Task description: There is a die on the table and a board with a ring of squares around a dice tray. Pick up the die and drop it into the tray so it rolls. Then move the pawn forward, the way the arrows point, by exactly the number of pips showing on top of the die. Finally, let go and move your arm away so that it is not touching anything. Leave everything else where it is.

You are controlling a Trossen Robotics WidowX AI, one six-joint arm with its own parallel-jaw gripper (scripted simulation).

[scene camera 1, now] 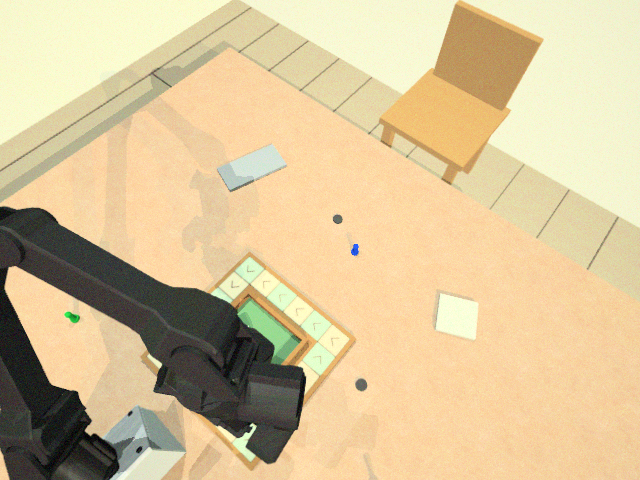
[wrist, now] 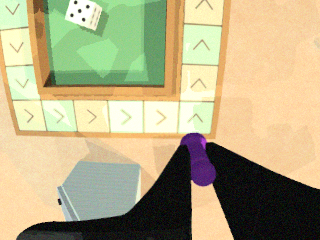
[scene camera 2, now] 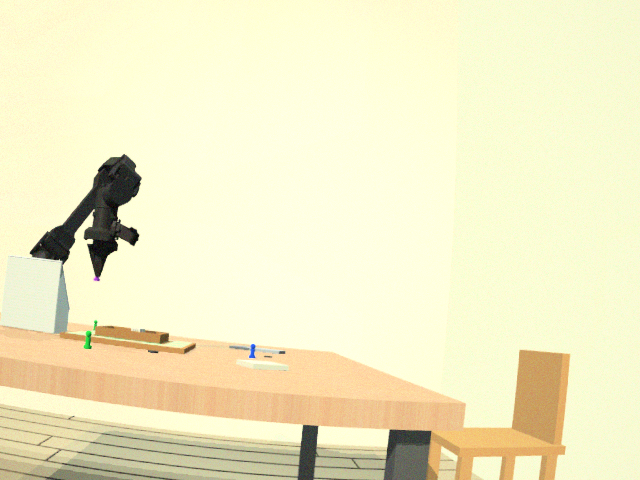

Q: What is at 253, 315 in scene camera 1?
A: A green dice tray.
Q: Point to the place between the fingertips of my gripper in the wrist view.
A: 195, 151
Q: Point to a grey-blue card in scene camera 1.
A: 263, 162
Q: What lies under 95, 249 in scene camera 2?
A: My gripper.
